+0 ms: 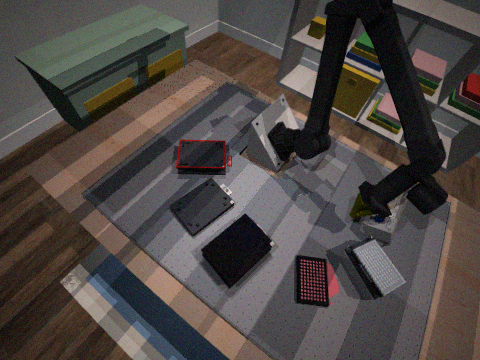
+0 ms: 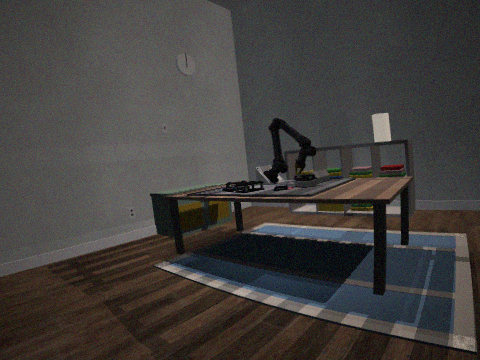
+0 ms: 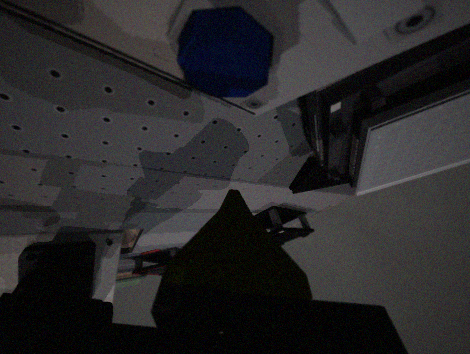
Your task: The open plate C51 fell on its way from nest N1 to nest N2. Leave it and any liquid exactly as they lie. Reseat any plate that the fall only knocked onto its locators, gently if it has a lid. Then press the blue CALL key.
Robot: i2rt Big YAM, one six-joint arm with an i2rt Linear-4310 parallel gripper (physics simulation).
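Frame: origin at the arm's base, x ahead, y left, z up, level; millimetres.
Seen in the pictures: gripper, fingertip midpoint: [image 1: 351, 216] [image 3: 232, 196]; arm's base at its link origin: [image 1: 280, 141] [image 2: 270, 177] [image 3: 60, 277].
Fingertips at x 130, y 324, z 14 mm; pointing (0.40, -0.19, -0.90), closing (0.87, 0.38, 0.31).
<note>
Pixels of each thing's middle, then the offset from my fingertips to it. Level surfaces: height alone.
- grey key box at the middle of its body: [image 1: 389, 209] [image 2: 317, 176] dz -23, dx -124, dy +104 mm
- blue CALL key at the middle of its body: [image 3: 226, 55] [image 1: 379, 219] dz -1, dx -50, dy +78 mm
- open plate C51 at the middle of its body: [image 3: 336, 171] [image 1: 312, 279] dz -58, dx +214, dy -5 mm
- perforated mat at its surface level: dz -65 mm
- pink puddle at the middle of its body: [image 1: 332, 287] dz -64, dx +194, dy +54 mm
- white lidded plate at the middle of its body: [image 1: 378, 265] dz +11, dx +98, dy +115 mm
- black plate at the middle of its body: [image 3: 275, 230] [image 1: 237, 249] [image 2: 249, 186] dz -35, dx +275, dy -221 mm
- empty dark nest at the middle of its body: [image 1: 202, 204] dz -51, dx +225, dy -393 mm
- red-framed nest at the middle of its body: [image 3: 167, 263] [image 1: 202, 156] dz -42, dx +87, dy -512 mm
My gripper [image 1: 361, 208] [image 3: 232, 196] [image 2: 298, 171] is shut with nothing in it. It hangs low over the grey key box [image 1: 381, 231] [image 3: 125, 26], its tip close to the blue CALL key [image 1: 378, 219] [image 3: 225, 51]. The open plate C51 [image 1: 311, 279], black with pink wells, lies flat on the perforated mat [image 1: 271, 216] beside a pink puddle [image 1: 333, 286]. A white lidded plate [image 1: 378, 267] [image 3: 412, 146] rests tilted on its dark nest near the key box. A black plate [image 1: 236, 248] lies mid-mat.
An empty dark nest [image 1: 201, 205] and a red-framed nest [image 1: 201, 153] sit at the mat's left. A grey wedge stand [image 1: 265, 135] is by the arm's base. A shelf unit [image 1: 288, 50] stands behind, a green cabinet [image 1: 96, 50] at the left.
</note>
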